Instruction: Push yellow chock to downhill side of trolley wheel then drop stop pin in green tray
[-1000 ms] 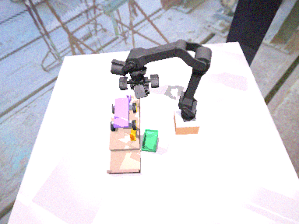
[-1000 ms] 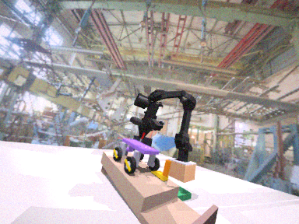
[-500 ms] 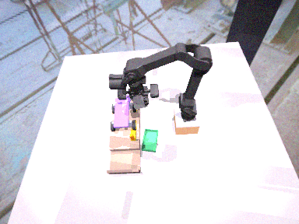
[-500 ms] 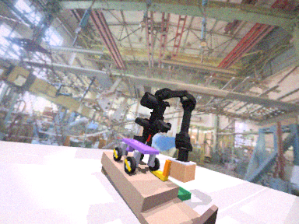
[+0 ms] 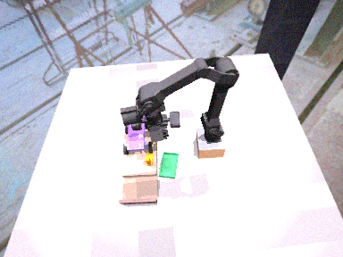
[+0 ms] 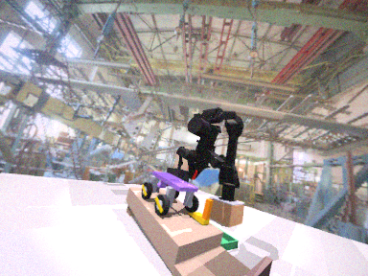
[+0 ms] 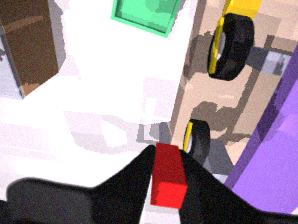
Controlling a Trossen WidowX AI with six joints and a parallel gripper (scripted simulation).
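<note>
The green tray is 2 cm behind my gripper tip, 11 cm to the left of it and 17 cm below it. Round my gripper tip: yellow chock: 6 cm ahead, 10 cm to the left, 8 cm below; then red-headed stop pin: right at my gripper tip; then purple trolley: 10 cm ahead, 5 cm below.
</note>
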